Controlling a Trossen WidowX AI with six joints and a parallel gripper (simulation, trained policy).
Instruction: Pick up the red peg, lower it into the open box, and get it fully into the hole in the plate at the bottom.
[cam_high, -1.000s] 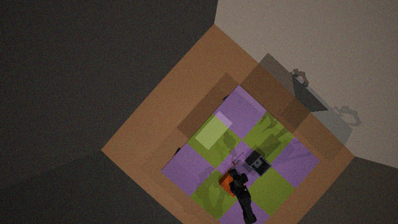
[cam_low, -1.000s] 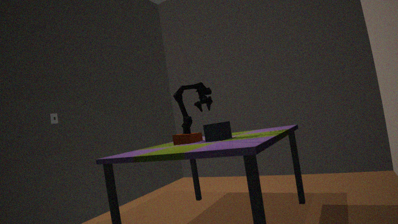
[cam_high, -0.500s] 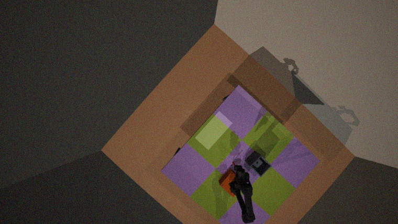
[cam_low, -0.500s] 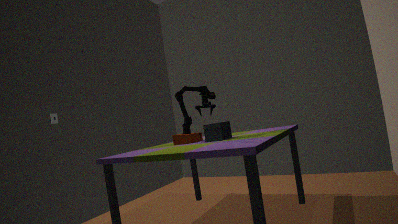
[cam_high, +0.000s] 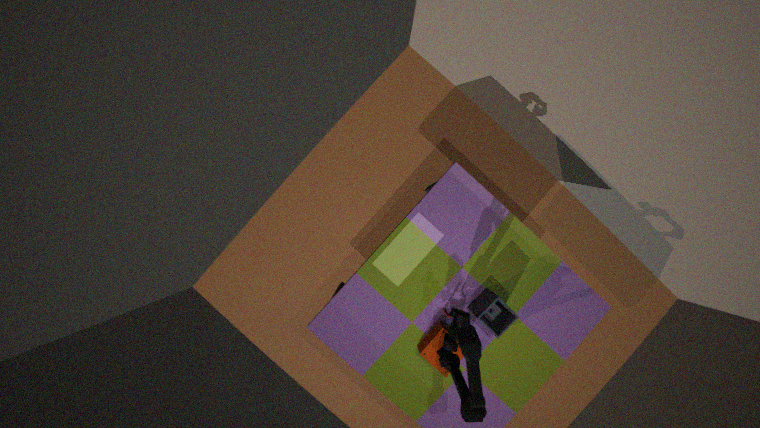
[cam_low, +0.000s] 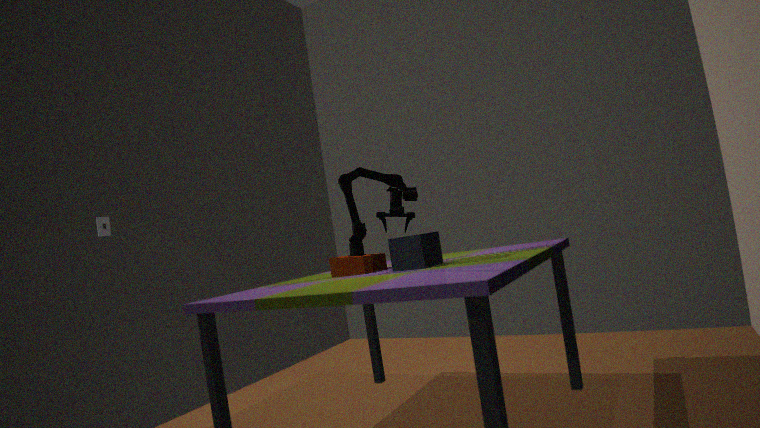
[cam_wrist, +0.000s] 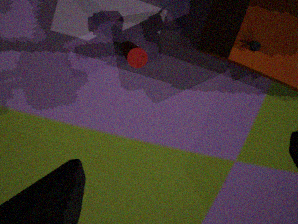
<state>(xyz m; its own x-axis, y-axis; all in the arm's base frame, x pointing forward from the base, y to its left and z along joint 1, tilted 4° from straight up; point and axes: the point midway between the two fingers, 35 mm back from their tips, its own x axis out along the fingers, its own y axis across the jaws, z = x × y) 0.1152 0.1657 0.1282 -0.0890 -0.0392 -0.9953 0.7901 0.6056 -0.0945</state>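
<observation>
Now: the red peg 12 cm below my gripper tip, 2 cm to the right of it and 2 cm ahead of it.
</observation>
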